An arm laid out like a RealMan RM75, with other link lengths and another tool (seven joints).
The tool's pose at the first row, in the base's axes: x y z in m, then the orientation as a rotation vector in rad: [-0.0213, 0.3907, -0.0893, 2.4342, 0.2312, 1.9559]
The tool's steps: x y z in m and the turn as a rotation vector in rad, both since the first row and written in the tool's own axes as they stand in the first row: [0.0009, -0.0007, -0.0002, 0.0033, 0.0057, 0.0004]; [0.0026, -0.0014, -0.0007, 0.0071, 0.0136, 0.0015]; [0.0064, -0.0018, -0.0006, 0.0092, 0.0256, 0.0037]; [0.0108, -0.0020, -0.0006, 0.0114, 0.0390, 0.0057]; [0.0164, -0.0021, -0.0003, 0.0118, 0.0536, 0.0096]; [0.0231, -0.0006, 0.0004, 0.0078, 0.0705, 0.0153]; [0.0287, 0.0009, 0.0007, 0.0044, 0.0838, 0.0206]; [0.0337, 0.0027, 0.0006, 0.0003, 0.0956, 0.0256]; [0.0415, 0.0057, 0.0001, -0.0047, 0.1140, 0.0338]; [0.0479, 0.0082, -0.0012, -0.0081, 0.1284, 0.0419]
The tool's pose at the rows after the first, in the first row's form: [-0.0214, 0.3915, -0.0885, 2.4312, 0.2342, 1.9645]; [-0.0216, 0.3923, -0.0868, 2.4268, 0.2370, 1.9763]; [-0.0207, 0.3932, -0.0831, -2.4167, -0.2366, -1.9918]; [-0.0198, 0.3939, -0.0789, -2.4005, -0.2361, -2.0052]; [-0.0184, 0.3947, -0.0735, -2.3833, -0.2315, -2.0202]; [-0.0162, 0.3941, -0.0670, -2.3655, -0.2206, -2.0396]; [-0.0145, 0.3934, -0.0615, -2.3512, -0.2108, -2.0546]; [-0.0134, 0.3922, -0.0565, -2.3389, -0.2007, -2.0684]; [-0.0119, 0.3901, -0.0485, -2.3186, -0.1857, -2.0886]; [-0.0116, 0.3883, -0.0417, -2.3017, -0.1724, -2.1032]
